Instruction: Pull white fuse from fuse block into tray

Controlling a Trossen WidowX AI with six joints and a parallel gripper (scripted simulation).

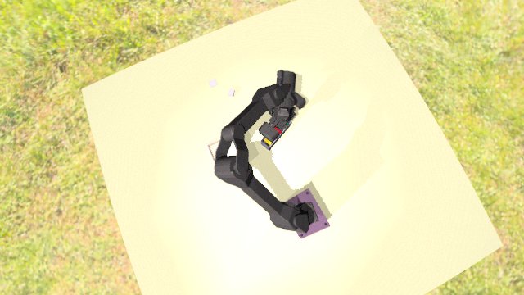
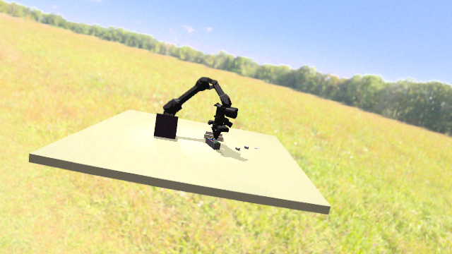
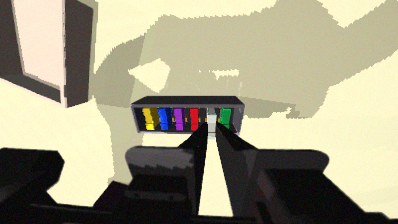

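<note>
The shallow beige tray is 230 mm to the left of my gripper tip, 50 mm below it and 30 mm behind it. The rest, counted from my gripper tip: white fuse: 10 mm below.
</note>
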